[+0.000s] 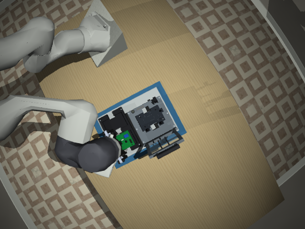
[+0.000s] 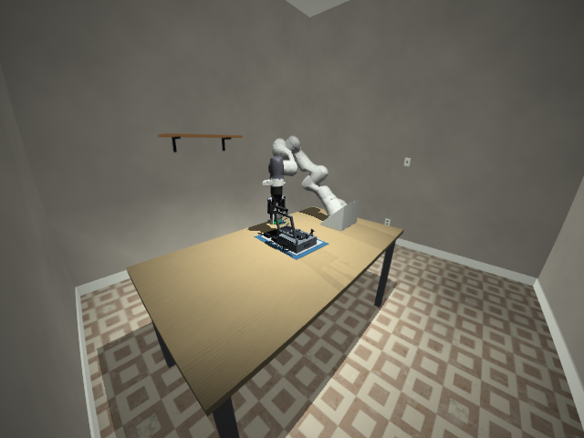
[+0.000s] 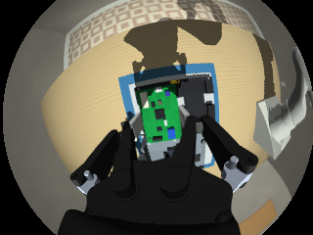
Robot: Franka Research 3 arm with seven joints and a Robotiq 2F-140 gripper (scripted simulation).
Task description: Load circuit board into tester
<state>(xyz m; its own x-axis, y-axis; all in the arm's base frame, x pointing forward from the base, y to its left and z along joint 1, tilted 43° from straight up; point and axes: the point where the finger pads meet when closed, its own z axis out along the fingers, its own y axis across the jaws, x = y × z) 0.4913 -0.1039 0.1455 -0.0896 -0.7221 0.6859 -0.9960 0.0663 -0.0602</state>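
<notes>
The green circuit board is 20 mm below my hand. From my hand the other things lie so: black post: 240 mm to the left, 80 mm behind, 50 mm below; then tester lid: 160 mm to the left, 100 mm ahead, 50 mm above; then black nest: 180 mm to the left, 70 mm below, 20 mm behind.
</notes>
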